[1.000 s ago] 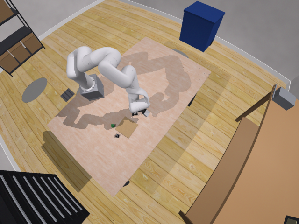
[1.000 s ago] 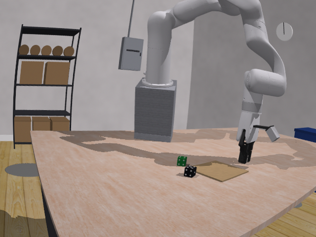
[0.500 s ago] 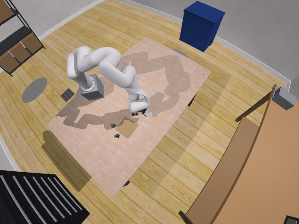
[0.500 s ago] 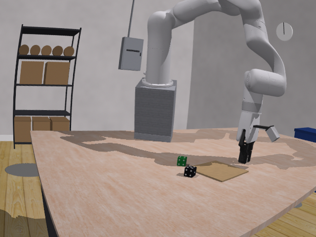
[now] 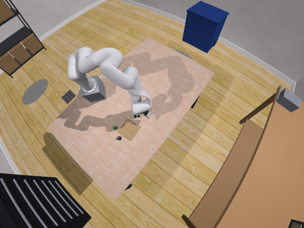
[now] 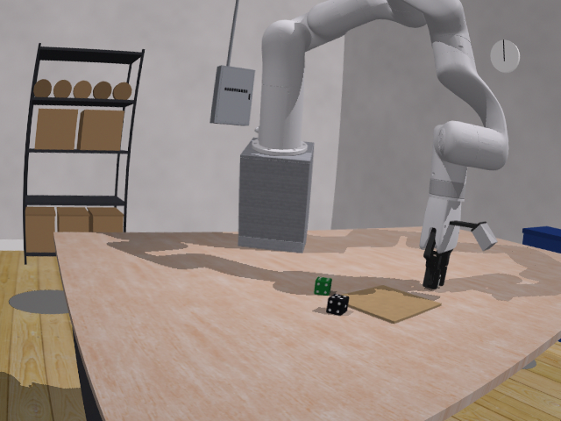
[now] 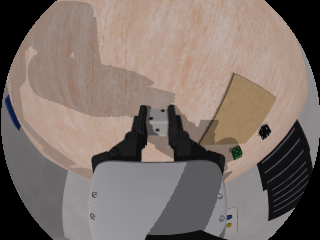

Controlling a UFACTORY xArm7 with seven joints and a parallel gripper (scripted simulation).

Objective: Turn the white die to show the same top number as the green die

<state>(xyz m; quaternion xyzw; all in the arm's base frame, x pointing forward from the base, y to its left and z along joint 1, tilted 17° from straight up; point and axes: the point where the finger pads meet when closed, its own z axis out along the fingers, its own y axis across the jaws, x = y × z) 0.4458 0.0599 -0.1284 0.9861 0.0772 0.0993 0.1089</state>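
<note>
Now: the brown mat 150 mm to the right of my hand and 20 mm below it. Also, from my hand: green die (100 mm behind, 210 mm to the right, 10 mm below); then black die (10 mm behind, 260 mm to the right, 10 mm below); then white die (10 mm below).
</note>
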